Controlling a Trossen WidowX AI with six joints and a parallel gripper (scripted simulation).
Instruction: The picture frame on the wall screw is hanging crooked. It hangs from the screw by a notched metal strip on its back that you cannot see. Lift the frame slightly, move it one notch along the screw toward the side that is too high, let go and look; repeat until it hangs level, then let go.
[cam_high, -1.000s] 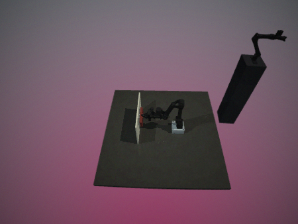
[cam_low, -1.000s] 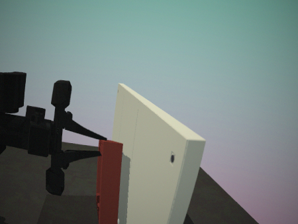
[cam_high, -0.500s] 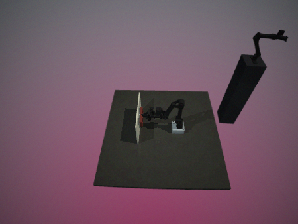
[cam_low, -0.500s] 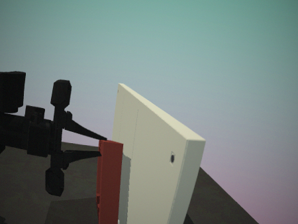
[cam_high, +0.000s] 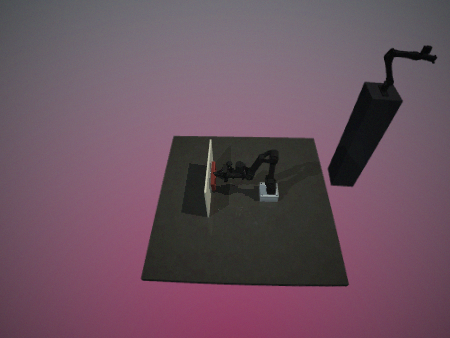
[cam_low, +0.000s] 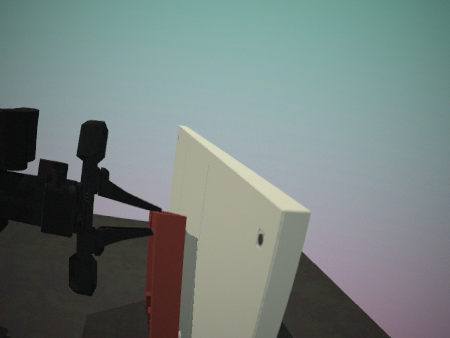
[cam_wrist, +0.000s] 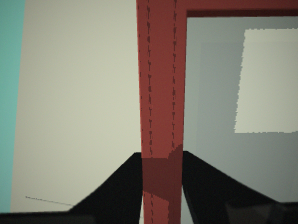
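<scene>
Now: gripper tip 1 cm short of the picture frame, 2 cm to the left of it and 5 cm above it. The rest, counted from my gripper tip: cream wall panel (3 cm ahead, 1 cm to the right, 7 cm below).
</scene>
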